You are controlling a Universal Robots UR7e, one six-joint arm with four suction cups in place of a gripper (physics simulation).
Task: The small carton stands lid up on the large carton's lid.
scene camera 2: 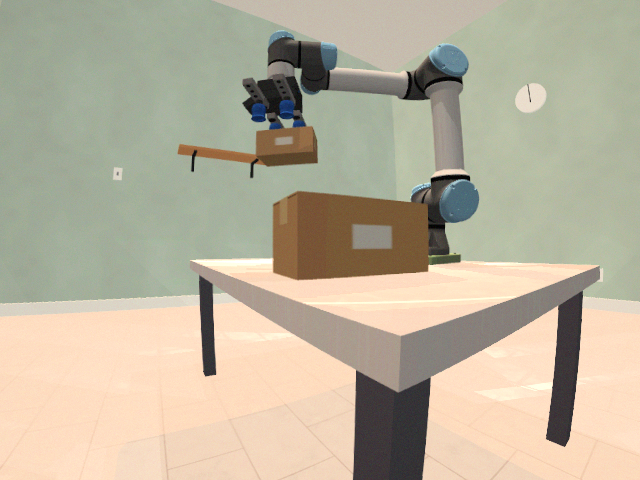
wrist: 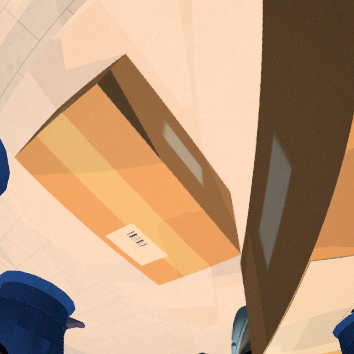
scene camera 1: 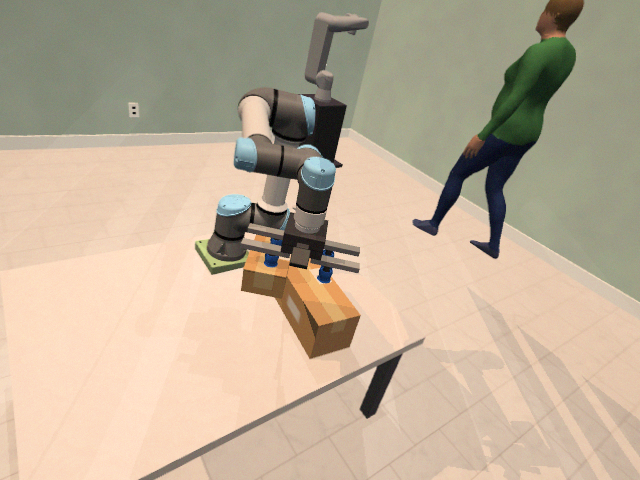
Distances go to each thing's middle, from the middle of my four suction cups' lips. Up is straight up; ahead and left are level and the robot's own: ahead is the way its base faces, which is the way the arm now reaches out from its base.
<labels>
Now: suction cup 60 mm past the small carton [scene camera 2: 287,146], 50 mm to the left of it and 40 mm above it. The rest, counted from my suction cup: large carton [scene camera 2: 315,235] 80 mm behind, 180 mm to the left, 310 mm below.
</labels>
